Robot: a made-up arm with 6 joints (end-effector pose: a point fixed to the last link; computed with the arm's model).
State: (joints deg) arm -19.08 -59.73 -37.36 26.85 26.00 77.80
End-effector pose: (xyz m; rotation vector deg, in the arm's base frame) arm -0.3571 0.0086 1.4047 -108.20 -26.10 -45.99
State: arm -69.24 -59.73 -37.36 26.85 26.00 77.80
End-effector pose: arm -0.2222 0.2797 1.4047 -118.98 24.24 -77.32
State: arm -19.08 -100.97 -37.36 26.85 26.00 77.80
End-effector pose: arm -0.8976 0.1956 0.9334 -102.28 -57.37 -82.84
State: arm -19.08 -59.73 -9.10 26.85 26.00 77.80
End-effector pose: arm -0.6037 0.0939 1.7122 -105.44 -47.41 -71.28
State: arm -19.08 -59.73 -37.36 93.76 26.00 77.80
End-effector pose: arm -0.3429 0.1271 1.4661 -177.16 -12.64 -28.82
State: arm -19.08 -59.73 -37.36 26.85 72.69 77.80
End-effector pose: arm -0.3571 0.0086 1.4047 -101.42 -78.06 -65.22
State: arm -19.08 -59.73 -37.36 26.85 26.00 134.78
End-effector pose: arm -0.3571 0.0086 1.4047 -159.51 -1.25 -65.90
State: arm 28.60 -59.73 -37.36 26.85 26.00 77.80
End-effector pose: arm -0.2468 -0.2582 1.4047 -85.04 -65.03 -13.66
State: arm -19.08 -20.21 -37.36 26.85 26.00 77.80
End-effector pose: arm 0.3152 -0.2239 1.3936 -103.66 2.42 -11.04
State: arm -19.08 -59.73 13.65 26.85 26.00 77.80
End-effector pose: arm -0.8846 0.1911 1.8456 -99.04 -64.89 -91.46
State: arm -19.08 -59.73 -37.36 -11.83 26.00 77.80
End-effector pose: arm -0.3318 -0.0113 1.3308 -67.84 -29.11 -48.51
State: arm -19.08 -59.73 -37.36 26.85 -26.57 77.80
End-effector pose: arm -0.3571 0.0086 1.4047 -99.29 28.53 -20.55
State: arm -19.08 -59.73 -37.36 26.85 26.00 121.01
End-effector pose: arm -0.3571 0.0086 1.4047 -147.41 -8.58 -61.28
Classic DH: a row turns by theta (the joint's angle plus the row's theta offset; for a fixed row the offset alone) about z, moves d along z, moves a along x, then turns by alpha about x. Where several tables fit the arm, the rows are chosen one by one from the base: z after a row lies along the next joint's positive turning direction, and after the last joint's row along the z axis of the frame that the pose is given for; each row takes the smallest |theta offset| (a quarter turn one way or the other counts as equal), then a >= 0, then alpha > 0; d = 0 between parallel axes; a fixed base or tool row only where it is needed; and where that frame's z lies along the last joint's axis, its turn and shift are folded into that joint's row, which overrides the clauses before.
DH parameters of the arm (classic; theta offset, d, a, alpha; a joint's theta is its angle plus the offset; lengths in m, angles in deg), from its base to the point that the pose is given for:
joint 1: 0 0.409 0 -90
joint 2: -90 0 1.2522 180
joint 3: 0 0 0 -90
joint 4: 0 -0.8241 0 90
joint 5: 0 0.1217 0 -90
joint 6: 90 0 0 90
tool (fixed): -90 0 0 0

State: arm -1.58 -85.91 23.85 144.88 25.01 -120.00
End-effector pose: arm -1.5902 0.1434 1.2502 -33.78 -89.50 -11.55
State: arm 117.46 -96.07 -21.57 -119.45 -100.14 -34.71
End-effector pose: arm 0.3724 -0.8464 1.0424 30.64 -49.47 -114.07
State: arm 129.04 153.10 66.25 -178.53 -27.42 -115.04
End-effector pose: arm -0.4779 0.3962 -1.5307 -99.48 -43.04 134.24
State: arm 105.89 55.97 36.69 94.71 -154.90 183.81
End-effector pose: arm -0.5177 1.7820 0.9521 68.30 -47.59 -25.10
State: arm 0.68 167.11 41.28 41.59 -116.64 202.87
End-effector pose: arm -0.1365 -0.0926 -1.5271 -85.00 28.49 -120.77
